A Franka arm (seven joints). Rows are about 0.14 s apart.
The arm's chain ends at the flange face. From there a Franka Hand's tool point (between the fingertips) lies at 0.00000 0.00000 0.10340 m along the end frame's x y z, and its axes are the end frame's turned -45 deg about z.
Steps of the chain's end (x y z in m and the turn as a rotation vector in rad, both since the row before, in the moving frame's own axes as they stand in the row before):
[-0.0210, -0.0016, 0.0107, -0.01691, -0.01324, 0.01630]
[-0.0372, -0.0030, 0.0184, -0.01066, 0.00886, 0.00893]
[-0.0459, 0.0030, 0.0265, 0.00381, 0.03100, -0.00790]
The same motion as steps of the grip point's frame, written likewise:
[-0.0159, -0.0157, 0.0107, -0.00260, -0.02132, 0.01630]
[-0.0243, -0.0270, 0.0184, -0.01380, -0.00127, 0.00893]
[-0.0320, -0.0284, 0.0264, -0.01923, 0.02461, -0.00790]

